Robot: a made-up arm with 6 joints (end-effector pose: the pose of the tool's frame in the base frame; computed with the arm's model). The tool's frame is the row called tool. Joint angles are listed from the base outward.
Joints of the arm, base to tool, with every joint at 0 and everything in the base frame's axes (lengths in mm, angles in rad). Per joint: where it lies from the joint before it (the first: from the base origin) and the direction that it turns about. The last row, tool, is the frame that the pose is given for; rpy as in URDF.
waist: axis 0 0 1 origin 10 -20 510
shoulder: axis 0 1 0 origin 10 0 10
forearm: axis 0 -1 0 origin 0 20 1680
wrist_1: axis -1 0 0 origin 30 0 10
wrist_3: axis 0 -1 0 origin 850 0 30
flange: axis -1 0 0 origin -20 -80 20
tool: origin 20 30 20 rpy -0.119 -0.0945 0.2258
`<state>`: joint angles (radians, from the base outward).
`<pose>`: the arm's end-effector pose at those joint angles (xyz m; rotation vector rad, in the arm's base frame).
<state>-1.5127 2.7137 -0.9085 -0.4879 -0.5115 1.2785</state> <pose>-0.0333 0.0540 -0.6110 -2.5679 -0.9204 -1.3878</pose>
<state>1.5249 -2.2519 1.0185 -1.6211 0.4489 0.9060</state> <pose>-0.0740 -2.1874 -0.6131 -1.8924 1.5498 -0.1609</pose>
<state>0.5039 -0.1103 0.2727 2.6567 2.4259 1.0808</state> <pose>0.5309 0.3536 2.5253 0.7670 1.6959 -1.0885</pose>
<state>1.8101 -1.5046 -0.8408 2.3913 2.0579 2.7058</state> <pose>0.1336 -1.0166 1.2199 -0.8124 1.6230 2.1003</pose>
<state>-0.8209 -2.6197 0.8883 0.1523 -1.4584 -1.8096</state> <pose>-1.1858 1.1465 -1.3241 0.2595 -1.9043 1.2107</pose>
